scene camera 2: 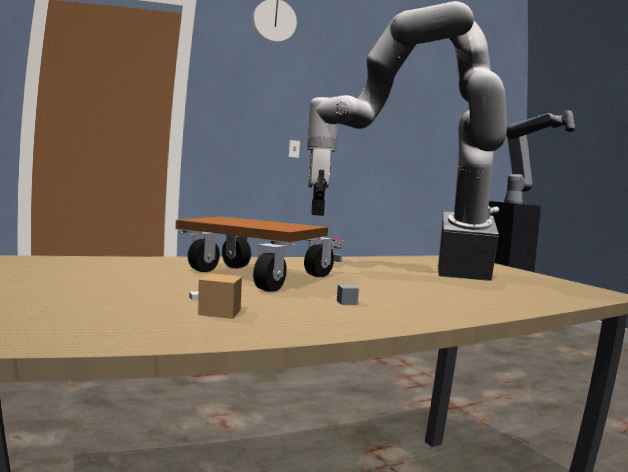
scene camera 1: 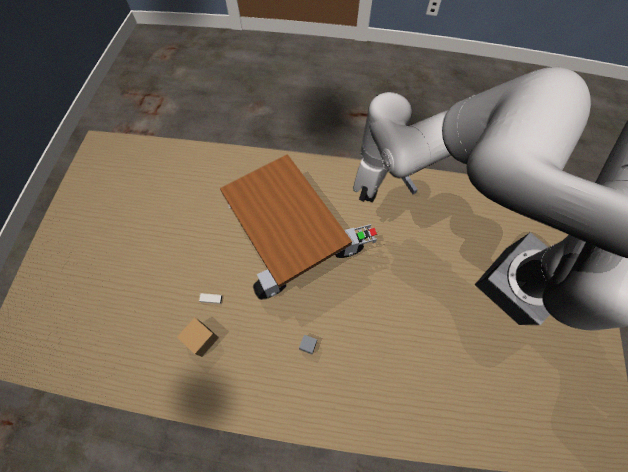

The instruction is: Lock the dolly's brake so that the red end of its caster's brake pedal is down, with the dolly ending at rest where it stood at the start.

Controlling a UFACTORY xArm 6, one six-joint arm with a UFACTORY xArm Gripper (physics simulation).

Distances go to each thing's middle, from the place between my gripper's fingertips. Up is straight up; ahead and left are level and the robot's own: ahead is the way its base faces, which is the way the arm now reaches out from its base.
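Dolly [scene camera 1: 291, 228]: from my hand, 170 mm ahead, 80 mm below, 80 mm to the left. Orange-brown block [scene camera 2: 219, 295]: from my hand, 350 mm ahead, 380 mm to the left, 110 mm below. By their middles, nearest to my hand of the things named here: the dolly.
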